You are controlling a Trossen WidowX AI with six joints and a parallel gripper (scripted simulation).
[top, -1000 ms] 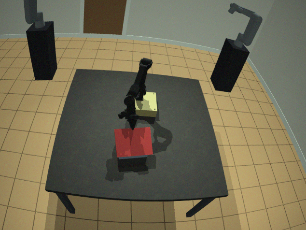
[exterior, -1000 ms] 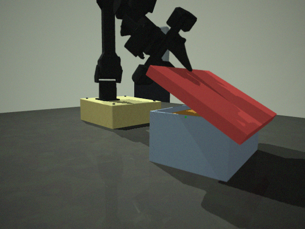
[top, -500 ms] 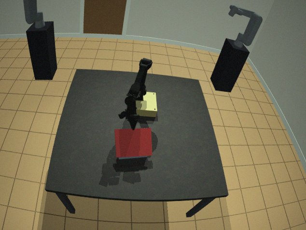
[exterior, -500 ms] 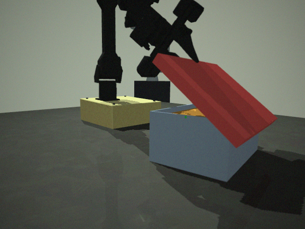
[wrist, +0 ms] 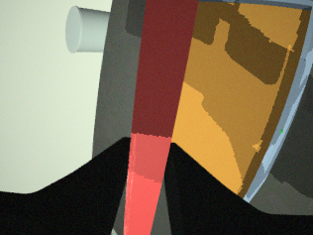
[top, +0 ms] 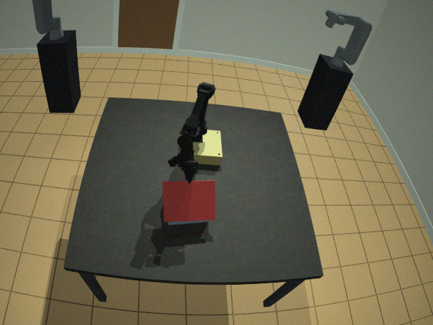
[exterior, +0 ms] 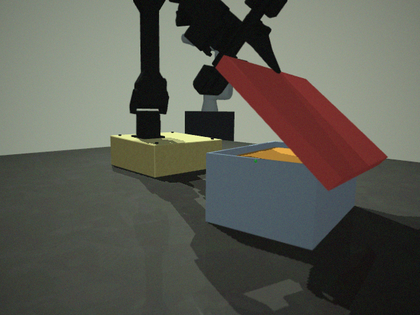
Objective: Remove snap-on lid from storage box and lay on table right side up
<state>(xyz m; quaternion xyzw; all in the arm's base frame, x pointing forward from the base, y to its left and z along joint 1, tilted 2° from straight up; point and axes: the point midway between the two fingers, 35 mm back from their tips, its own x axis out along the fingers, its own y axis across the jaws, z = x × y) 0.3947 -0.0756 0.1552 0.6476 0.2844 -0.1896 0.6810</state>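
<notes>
My gripper tip is now 70 mm short of the lid and 50 mm above it. Round my gripper tip: storage box (30 mm ahead, 150 mm below).
</notes>
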